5 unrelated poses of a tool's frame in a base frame.
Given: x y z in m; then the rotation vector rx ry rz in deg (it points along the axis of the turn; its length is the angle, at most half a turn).
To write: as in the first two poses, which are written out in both.
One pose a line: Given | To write
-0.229 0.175 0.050 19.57 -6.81 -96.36 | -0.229 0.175 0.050 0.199 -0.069 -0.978 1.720
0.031 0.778 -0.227 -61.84 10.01 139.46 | 0.031 0.778 -0.227 -0.404 0.065 0.912 2.668
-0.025 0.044 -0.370 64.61 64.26 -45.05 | -0.025 0.044 -0.370 0.636 0.632 -0.443 1.774
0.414 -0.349 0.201 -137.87 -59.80 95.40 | 0.414 -0.349 0.201 -0.775 -0.336 0.536 3.107
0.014 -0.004 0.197 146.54 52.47 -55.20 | 0.014 -0.004 0.197 0.887 0.318 -0.334 2.882
